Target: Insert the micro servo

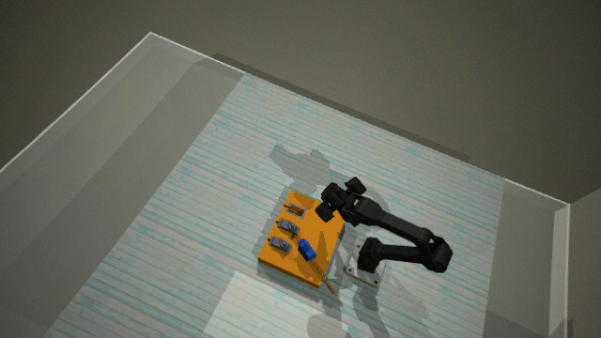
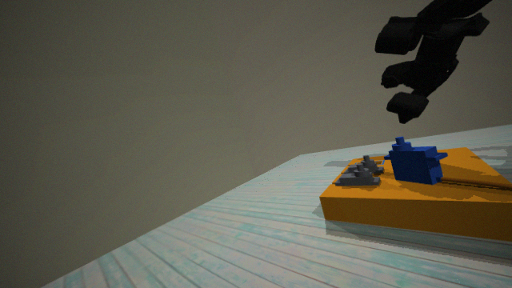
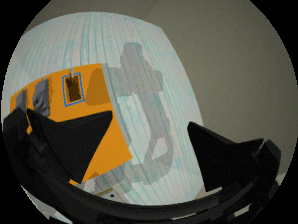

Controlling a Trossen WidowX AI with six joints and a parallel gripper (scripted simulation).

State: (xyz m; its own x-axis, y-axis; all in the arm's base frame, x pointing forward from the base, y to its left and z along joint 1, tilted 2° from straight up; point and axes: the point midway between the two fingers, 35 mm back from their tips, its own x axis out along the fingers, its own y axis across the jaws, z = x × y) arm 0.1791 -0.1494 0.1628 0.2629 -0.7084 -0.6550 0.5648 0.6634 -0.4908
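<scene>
Right now my gripper tip is 16 cm to the right of the orange deck, 13 cm above it and 2 cm short of it.
</scene>
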